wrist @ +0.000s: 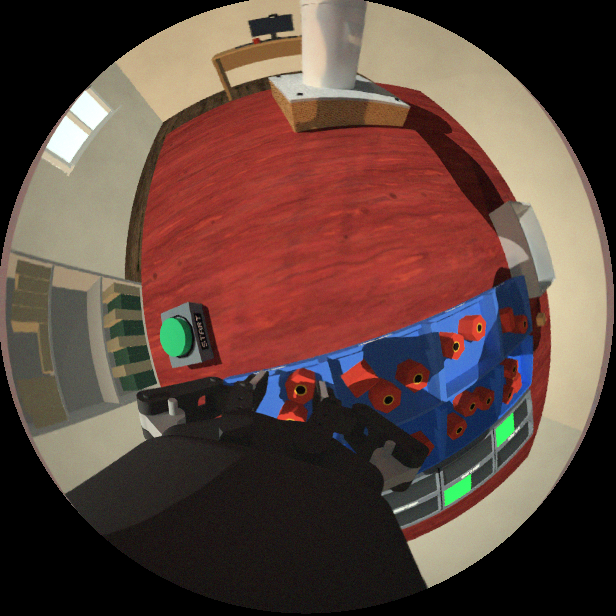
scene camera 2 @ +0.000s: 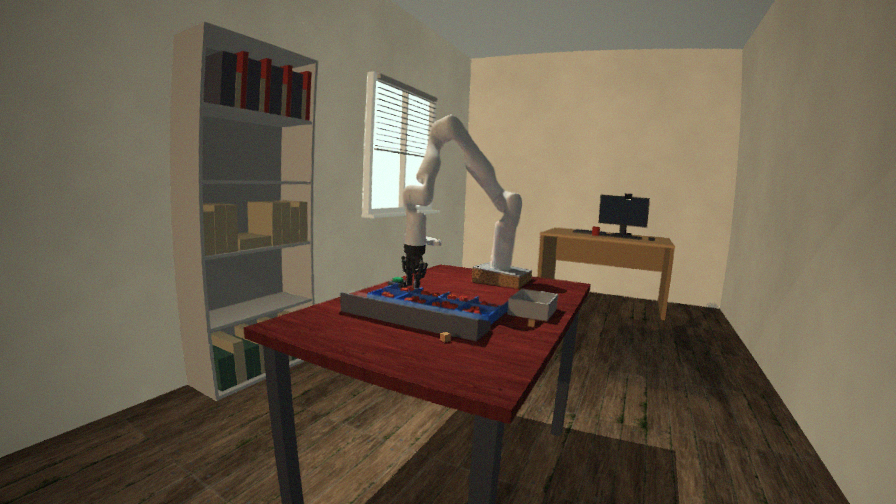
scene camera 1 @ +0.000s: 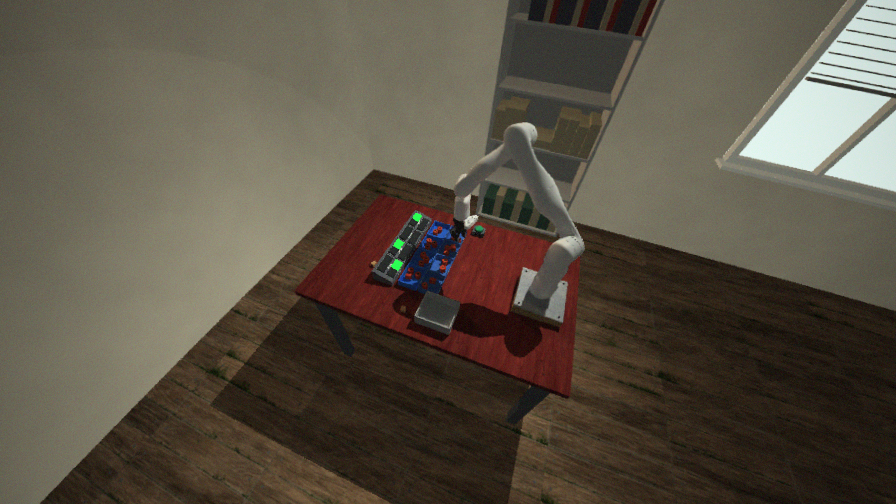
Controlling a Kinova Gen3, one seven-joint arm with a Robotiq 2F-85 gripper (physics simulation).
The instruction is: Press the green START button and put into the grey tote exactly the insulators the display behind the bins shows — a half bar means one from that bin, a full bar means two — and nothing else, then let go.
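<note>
A row of blue bins (scene camera 1: 432,257) holds several red insulators. The grey display (scene camera 1: 401,247) behind them shows green bars, three lit in scene camera 1 and two visible in the wrist view (wrist: 457,492). My gripper (wrist: 290,387) is lowered into the end bin nearest the green START button (wrist: 175,337). Its fingers are open and straddle a red insulator (wrist: 299,390), with a gap on the left side. The grey tote (scene camera 1: 436,311) stands at the other end of the bins and looks empty in scene camera 2 (scene camera 2: 532,303).
The arm's base (scene camera 1: 540,302) is on a plate at the table's side. A small tan cube (scene camera 2: 445,337) lies on the table by the display's end. A bookshelf (scene camera 2: 250,206) stands beyond the table edge near the button.
</note>
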